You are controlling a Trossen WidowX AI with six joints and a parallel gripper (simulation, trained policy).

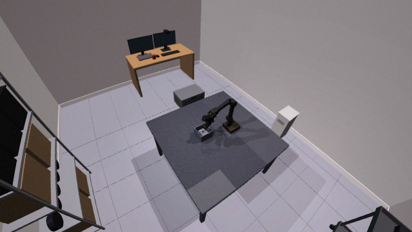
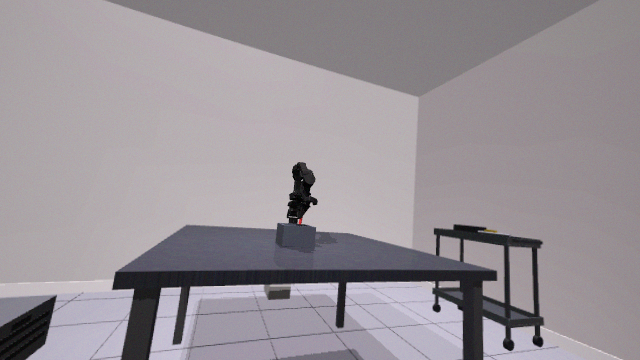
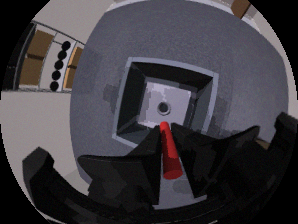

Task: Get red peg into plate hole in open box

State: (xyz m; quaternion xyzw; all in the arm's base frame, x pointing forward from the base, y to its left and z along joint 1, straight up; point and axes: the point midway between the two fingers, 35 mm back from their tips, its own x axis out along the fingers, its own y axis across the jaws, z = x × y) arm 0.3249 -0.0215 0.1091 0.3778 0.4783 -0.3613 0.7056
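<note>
The red peg lies 10 mm to the left of my gripper tip, 10 mm behind it and 10 mm above it. Round my gripper tip: grey box (100 mm below, 20 mm to the right, 10 mm ahead).
</note>
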